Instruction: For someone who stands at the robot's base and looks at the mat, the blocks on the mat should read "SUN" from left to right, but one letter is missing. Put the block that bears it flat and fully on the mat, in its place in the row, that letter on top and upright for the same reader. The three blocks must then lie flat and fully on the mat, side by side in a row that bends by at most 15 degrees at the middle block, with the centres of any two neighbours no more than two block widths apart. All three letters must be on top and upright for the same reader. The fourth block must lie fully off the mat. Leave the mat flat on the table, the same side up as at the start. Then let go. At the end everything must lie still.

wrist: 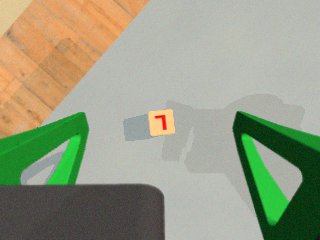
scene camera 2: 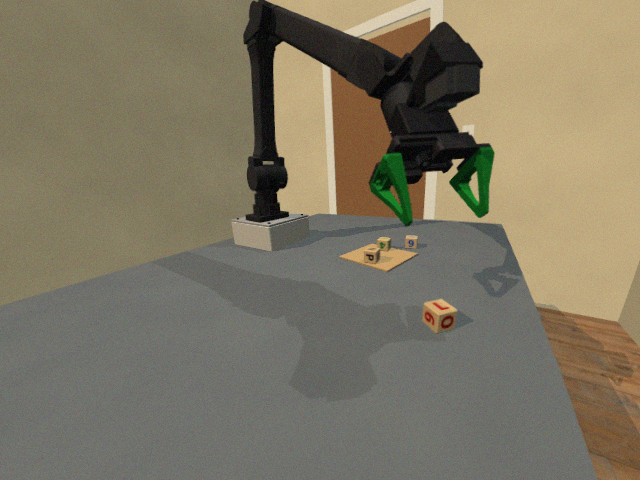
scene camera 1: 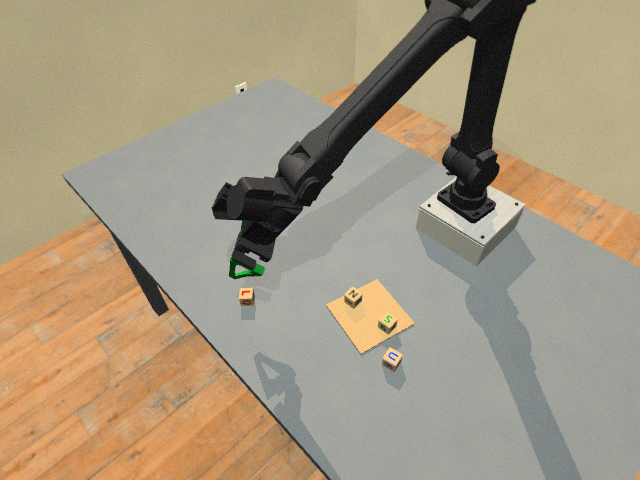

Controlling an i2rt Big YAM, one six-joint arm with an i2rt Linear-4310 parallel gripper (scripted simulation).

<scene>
My gripper shows in the wrist view, in scene camera 2 (448, 219) and in scene camera 1. A tan mat shows in scene camera 2 and in scene camera 1; in the wrist view it is out of frame. The same spot on my gripper: (wrist: 60, 202) is (scene camera 1: 237, 239). The same spot on the tan mat: (scene camera 2: 391, 259) is (scene camera 1: 351, 319).
</scene>
